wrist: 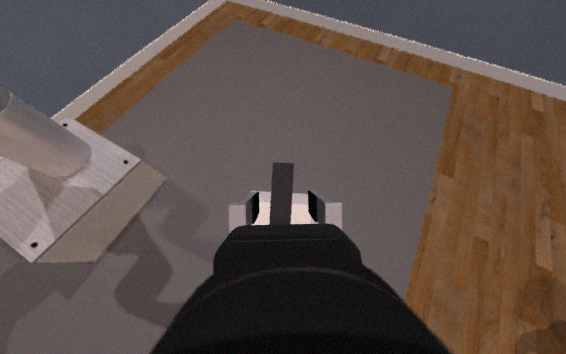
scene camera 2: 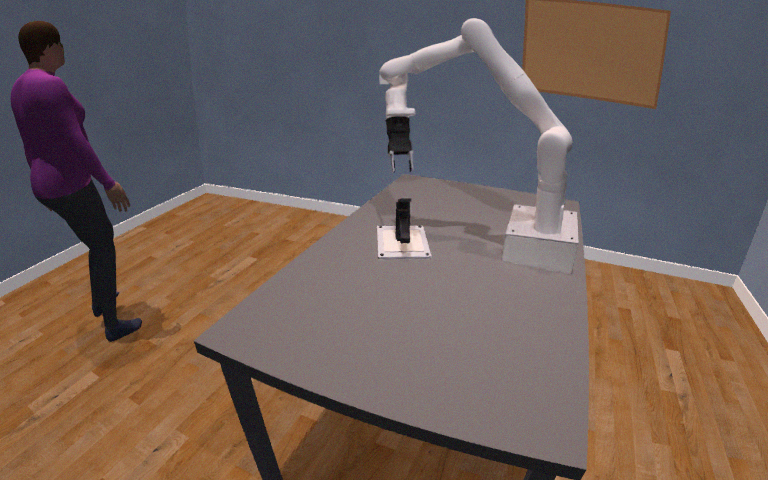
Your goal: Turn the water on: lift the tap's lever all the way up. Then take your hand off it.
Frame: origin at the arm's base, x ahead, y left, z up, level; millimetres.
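Where they show: gripper, between the fingertips: (wrist: 283,202) (scene camera 2: 402,171); arm's base, origin of its link: (wrist: 67,157) (scene camera 2: 547,228).
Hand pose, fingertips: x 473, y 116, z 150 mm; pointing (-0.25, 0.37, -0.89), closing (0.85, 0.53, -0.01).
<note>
Each offset is from my fingertips to the centre of the thing. "pt": to the spot under its first point. Level surfaces: height alone.
The black tap {pt 167 mm down, 8 mm back, 12 mm left} (scene camera 2: 402,221) stands upright on a white base plate {pt 254 mm down, 85 mm back, 41 mm left} (scene camera 2: 420,253) on the table. In the wrist view a dark straight bar, the top of the tap {pt 74 mm down, 28 mm back, 43 mm left} (wrist: 282,182), shows between and beyond the fingers. The lever cannot be told apart from the rest of the tap, and its angle is unclear. My gripper (scene camera 2: 402,168) (wrist: 283,202) points down, open and empty. It hangs above the tap, with a gap between the fingertips and the tap's top. In the wrist view the gripper's body hides the lower part of the tap.
The arm's base block (scene camera 2: 538,253) (wrist: 107,215) stands on the grey table {262 mm down} (scene camera 2: 430,350) (wrist: 325,115), to the right of the tap in the scene view. A person (scene camera 2: 56,135) in a purple top stands on the floor left of the table. A brown board (scene camera 2: 594,50) hangs on the back wall.
</note>
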